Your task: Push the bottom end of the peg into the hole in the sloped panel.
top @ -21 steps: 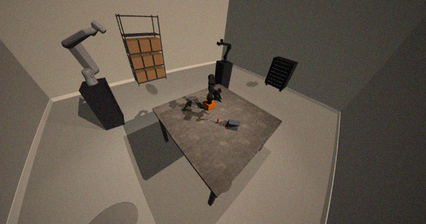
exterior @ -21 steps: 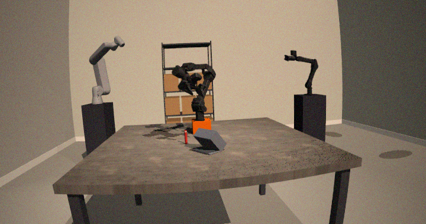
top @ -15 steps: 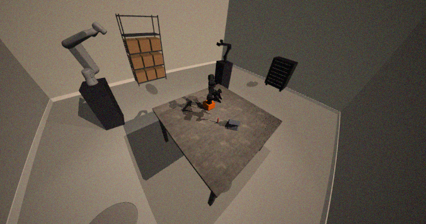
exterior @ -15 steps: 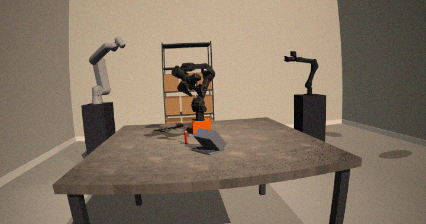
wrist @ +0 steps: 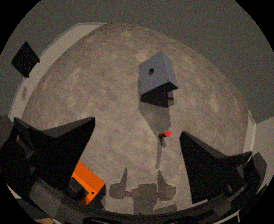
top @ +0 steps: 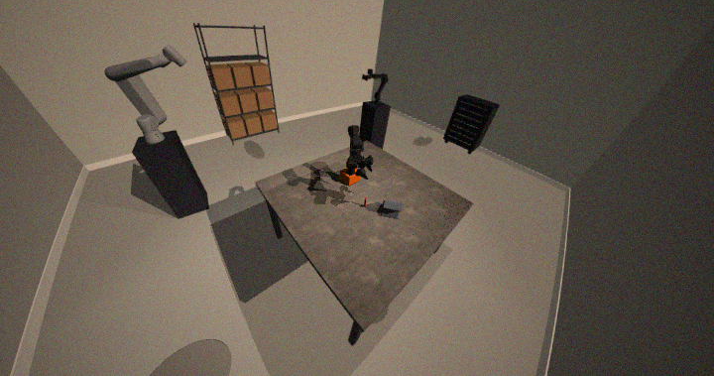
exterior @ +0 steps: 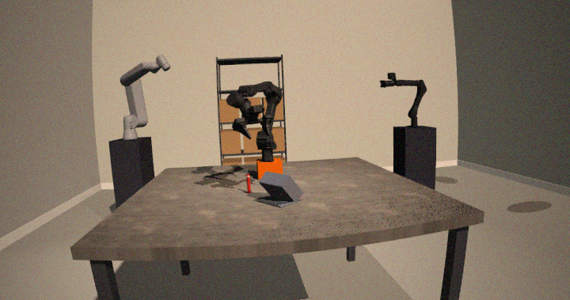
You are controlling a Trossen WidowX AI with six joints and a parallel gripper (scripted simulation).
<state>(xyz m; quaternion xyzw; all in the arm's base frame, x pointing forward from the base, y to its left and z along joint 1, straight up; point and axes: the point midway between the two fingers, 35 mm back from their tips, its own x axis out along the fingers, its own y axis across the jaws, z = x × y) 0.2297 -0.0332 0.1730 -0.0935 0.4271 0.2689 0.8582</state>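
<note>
My gripper tip is 18 cm above the red round peg, 6 cm to the left of it and 6 cm short of it. The rest, counted from my gripper tip: grey sloped panel: 20 cm ahead, 18 cm below, 8 cm to the left.
</note>
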